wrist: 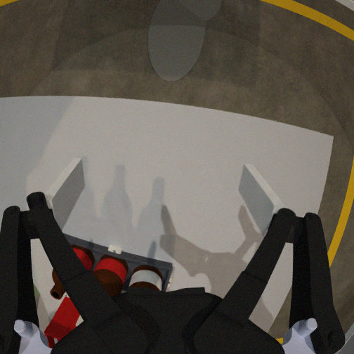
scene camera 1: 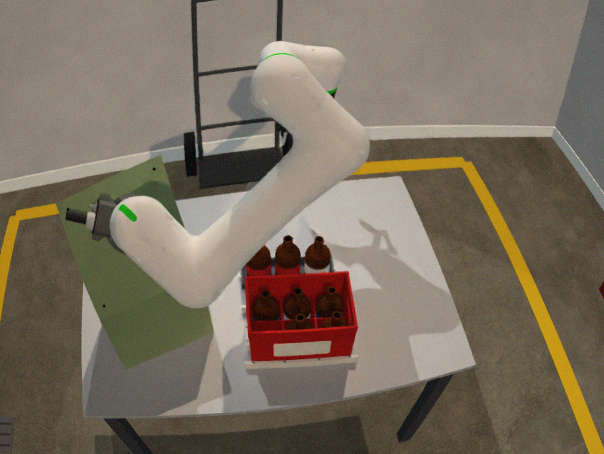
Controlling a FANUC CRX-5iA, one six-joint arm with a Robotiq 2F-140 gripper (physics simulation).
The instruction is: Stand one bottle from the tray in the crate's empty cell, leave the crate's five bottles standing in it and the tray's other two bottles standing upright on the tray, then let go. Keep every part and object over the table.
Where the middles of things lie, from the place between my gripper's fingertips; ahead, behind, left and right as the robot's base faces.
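You'd find the pale strip point(scene camera 1: 340, 359) well to the right of my hand, a good way behind it, and well below it.
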